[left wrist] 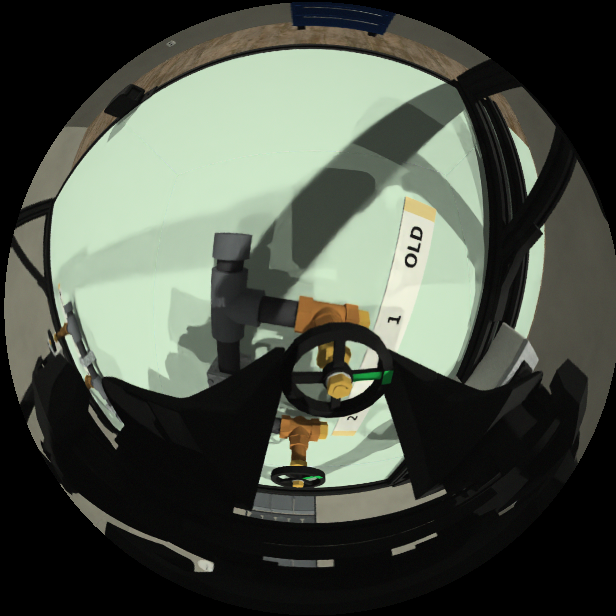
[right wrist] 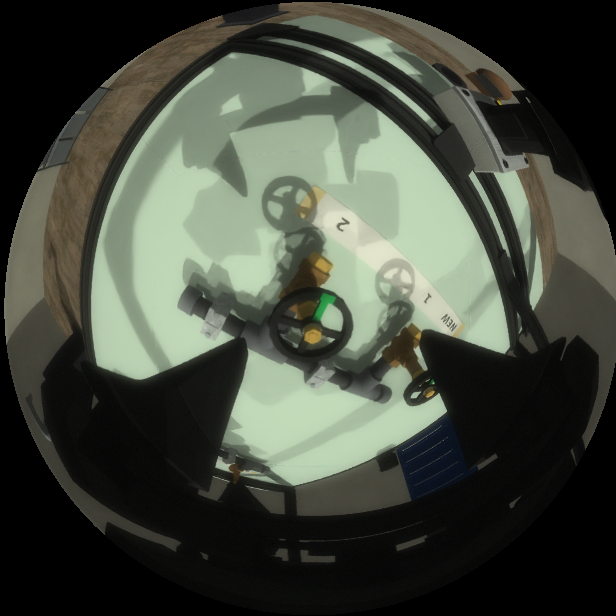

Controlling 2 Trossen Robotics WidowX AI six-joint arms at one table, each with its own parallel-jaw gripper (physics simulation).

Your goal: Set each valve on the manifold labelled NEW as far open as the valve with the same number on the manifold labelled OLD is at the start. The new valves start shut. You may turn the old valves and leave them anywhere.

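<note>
In the left wrist view my left gripper (left wrist: 339, 376) is shut on the black handwheel of OLD valve 1 (left wrist: 340, 376); its green spoke (left wrist: 370, 377) points right. The brass valve body (left wrist: 327, 316) joins a grey pipe (left wrist: 229, 304). OLD valve 2 (left wrist: 298, 474) sits below with its own small handwheel. The label strip reading OLD (left wrist: 405, 275) lies to the right. In the right wrist view my right gripper (right wrist: 330, 356) is open above the NEW manifold, around but apart from the handwheel of NEW valve 2 (right wrist: 311, 323), whose green spoke (right wrist: 324, 304) points up. NEW valve 1 (right wrist: 419, 389) sits at the right by the NEW label (right wrist: 390, 270).
A grey box (right wrist: 485, 135) stands at the mat's far edge in the right wrist view. A dark blue panel (right wrist: 430, 456) lies beyond the mat's near edge. Black cables (left wrist: 505, 229) run along the mat's right side in the left wrist view. The NEW manifold (left wrist: 71, 344) shows small at the left there.
</note>
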